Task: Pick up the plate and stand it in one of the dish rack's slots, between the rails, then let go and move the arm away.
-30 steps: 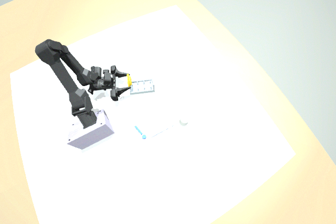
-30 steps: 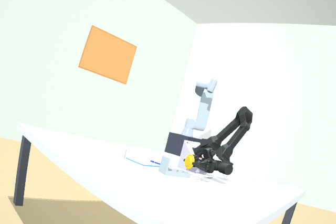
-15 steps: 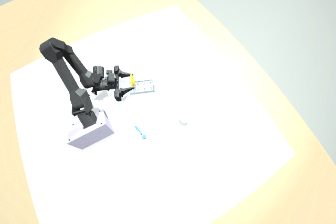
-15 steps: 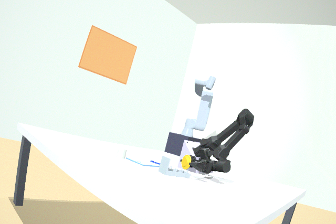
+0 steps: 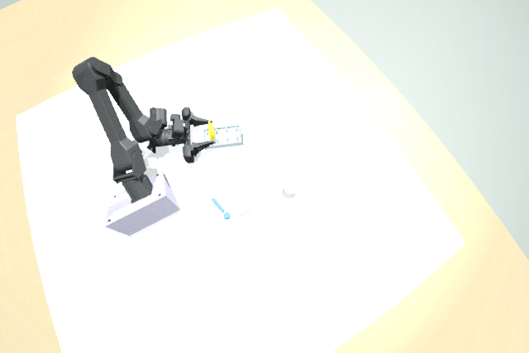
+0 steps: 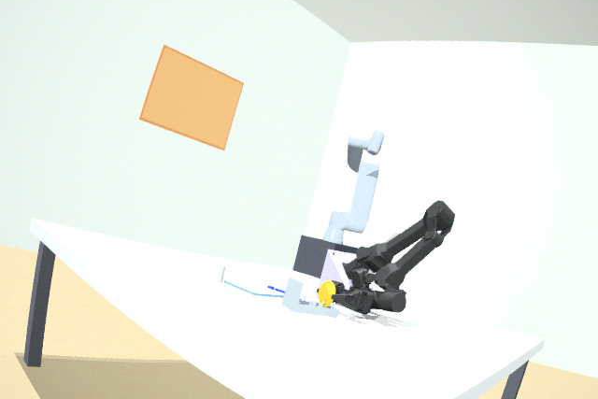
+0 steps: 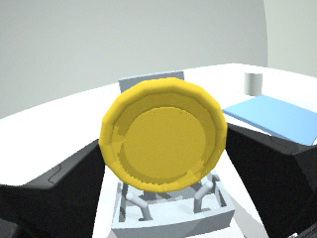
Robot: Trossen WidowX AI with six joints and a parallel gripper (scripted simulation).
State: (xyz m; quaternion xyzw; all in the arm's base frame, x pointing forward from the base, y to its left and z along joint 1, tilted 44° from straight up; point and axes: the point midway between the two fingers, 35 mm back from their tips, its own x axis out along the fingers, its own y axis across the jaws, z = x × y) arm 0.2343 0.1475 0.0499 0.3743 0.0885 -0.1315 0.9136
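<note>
Right now my gripper tip is 10 mm past the yellow plate. From my gripper tip the other things lie so: grey dish rack (30 mm ahead, 10 mm to the right, 30 mm below); light blue mat (30 mm ahead, 210 mm to the right, 50 mm below); blue spoon (80 mm behind, 240 mm to the right, 50 mm below).
</note>
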